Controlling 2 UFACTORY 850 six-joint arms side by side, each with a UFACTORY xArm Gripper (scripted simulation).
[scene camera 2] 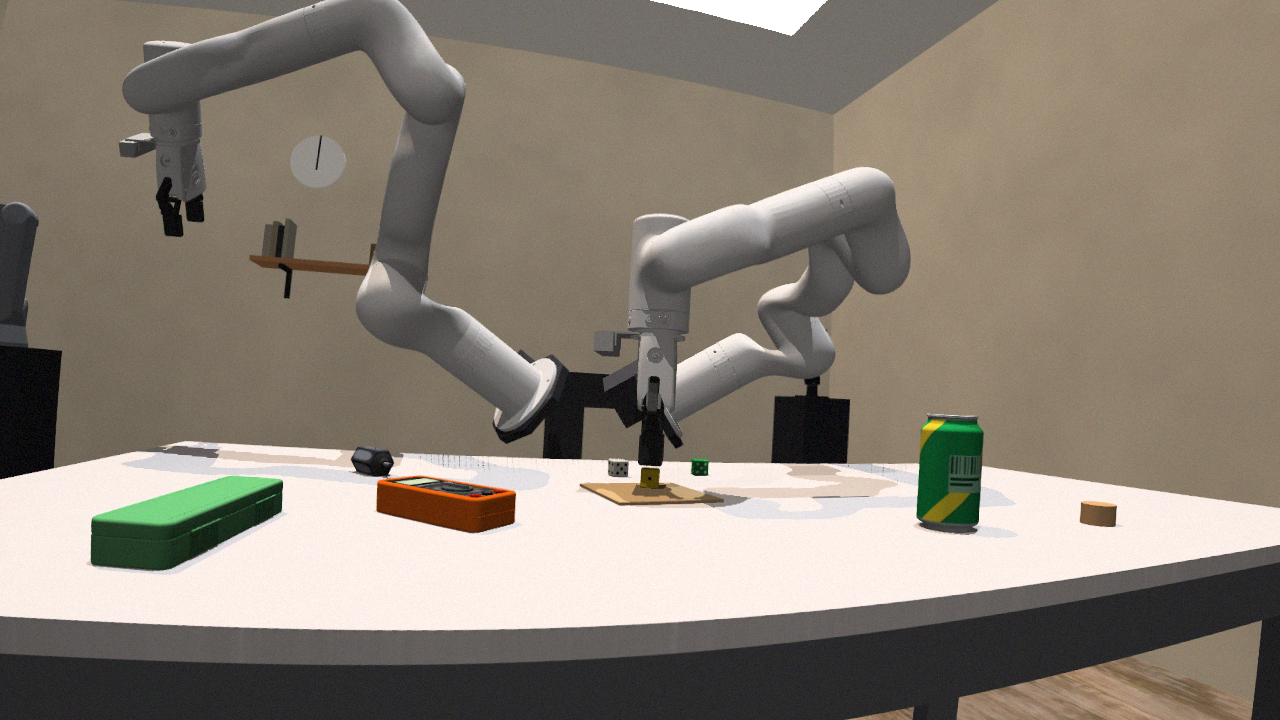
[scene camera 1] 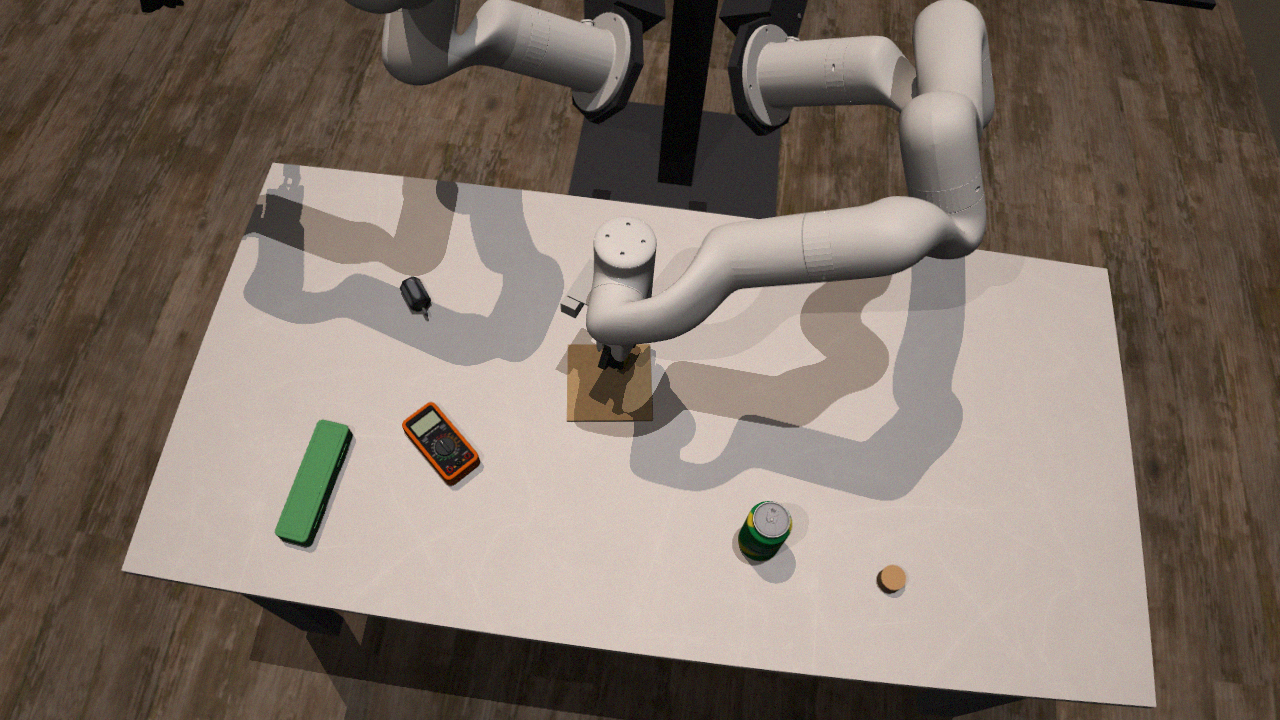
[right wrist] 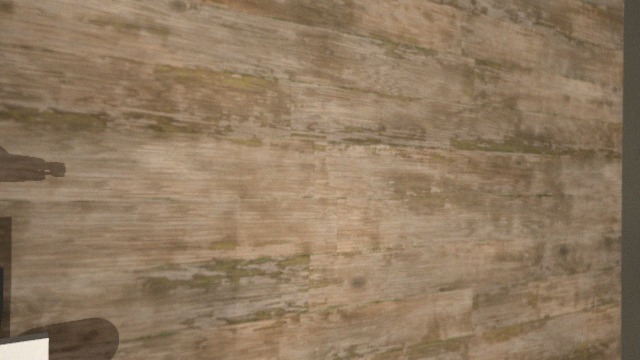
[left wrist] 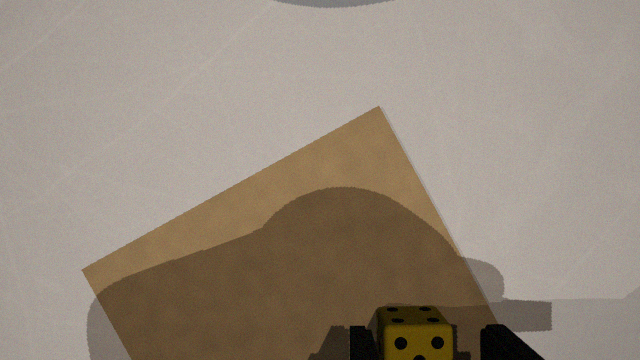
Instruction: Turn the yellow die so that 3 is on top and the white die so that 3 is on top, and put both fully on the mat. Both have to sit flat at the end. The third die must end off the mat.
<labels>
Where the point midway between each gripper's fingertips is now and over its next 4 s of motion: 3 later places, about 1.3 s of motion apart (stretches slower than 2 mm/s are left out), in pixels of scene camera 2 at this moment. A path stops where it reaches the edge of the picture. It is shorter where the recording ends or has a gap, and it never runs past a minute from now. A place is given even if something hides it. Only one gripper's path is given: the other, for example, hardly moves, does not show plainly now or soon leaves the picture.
My left gripper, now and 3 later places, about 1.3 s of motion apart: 650, 464; 651, 424; 654, 425; 652, 450
</labels>
